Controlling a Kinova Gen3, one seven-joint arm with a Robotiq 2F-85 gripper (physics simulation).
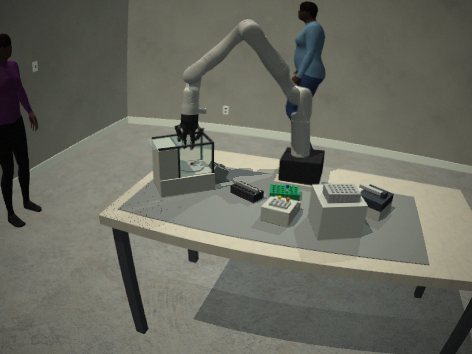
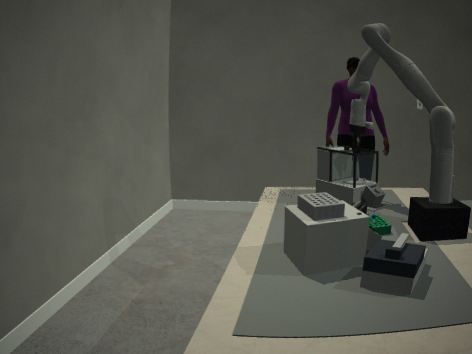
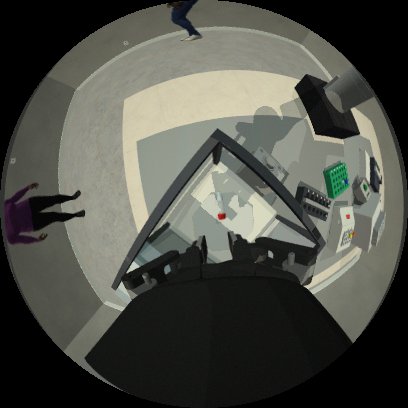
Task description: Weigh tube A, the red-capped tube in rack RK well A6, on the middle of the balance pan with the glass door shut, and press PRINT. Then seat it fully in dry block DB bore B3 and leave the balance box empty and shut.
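Where they show: gripper, fingertip midpoint: [image 1: 188, 149] [image 3: 216, 240]; arm's base, origin of the base link: [image 1: 300, 154] [image 2: 439, 201] [image 3: 334, 100].
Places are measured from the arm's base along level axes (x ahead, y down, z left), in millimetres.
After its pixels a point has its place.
Note:
The red-capped tube [image 1: 192, 163] [image 2: 357, 179] [image 3: 221, 216] lies on its side on the pale pan [image 3: 242, 217] {z -432, x 231, y 19 mm} inside the balance box [image 1: 189, 185] {z -446, x 324, y 65 mm} [image 2: 332, 189] {z -459, x 332, y 53 mm} [image 3: 217, 135] {z -449, x 124, y -111 mm}. My gripper [image 1: 189, 144] {z -480, x 225, y -60 mm} [image 2: 356, 148] [image 3: 216, 240] {z -480, x 225, y -60 mm} points down at the level of the box's dark top frame, over its inside. The fingers are partly open with nothing between them, above the tube and apart from it. Whether glass covers part of the top is hard to tell. A grey block with holes [image 1: 341, 193] {z 160, x 531, y -69 mm} [image 2: 321, 205] {z 234, x 498, y -70 mm} sits on a tall white box; no label is readable.
A small grey console [image 3: 270, 166] {z -349, x 158, y 28 mm} stands beside the balance box. A black two-row block [image 1: 246, 191] {z -205, x 321, y 65 mm} [image 3: 313, 201] {z -231, x 269, y 54 mm}, a green rack [image 1: 285, 194] {z -47, x 291, y 75 mm} [image 2: 380, 227] {z 11, x 247, y 74 mm} [image 3: 335, 180] {z -91, x 247, y 69 mm} with a blue cap, a keypad box [image 1: 280, 212] {z -52, x 500, y 45 mm} and a dark-topped device [image 2: 392, 260] {z 401, x 343, y 22 mm} stand farther along the mat.

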